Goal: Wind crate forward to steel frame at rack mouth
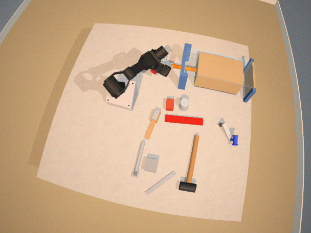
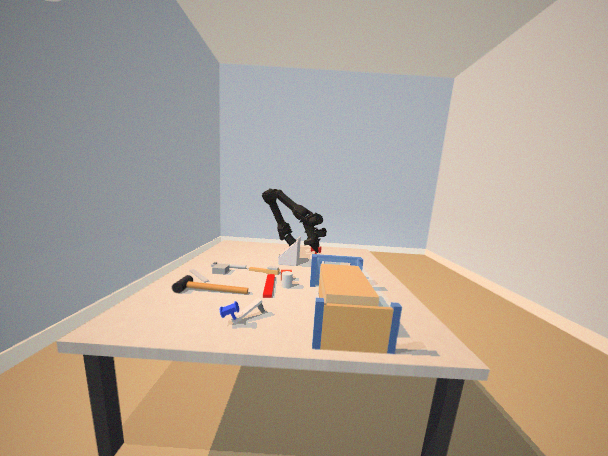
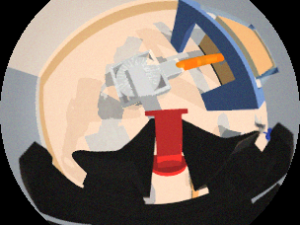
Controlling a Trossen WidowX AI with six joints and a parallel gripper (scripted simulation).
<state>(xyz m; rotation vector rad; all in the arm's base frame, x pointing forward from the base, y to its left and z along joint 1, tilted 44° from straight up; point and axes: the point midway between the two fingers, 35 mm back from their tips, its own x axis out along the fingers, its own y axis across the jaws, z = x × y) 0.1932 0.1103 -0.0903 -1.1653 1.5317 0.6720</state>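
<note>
My gripper tip is 16 cm short of the blue frame, 8 cm to the right of it and 3 cm above it. From my gripper tip the other things lie so: winch (10 cm below, 8 cm to the left, 2 cm behind); red knob (2 cm to the right, 1 cm behind); brush (31 cm to the right, 11 cm below, 2 cm ahead).
</note>
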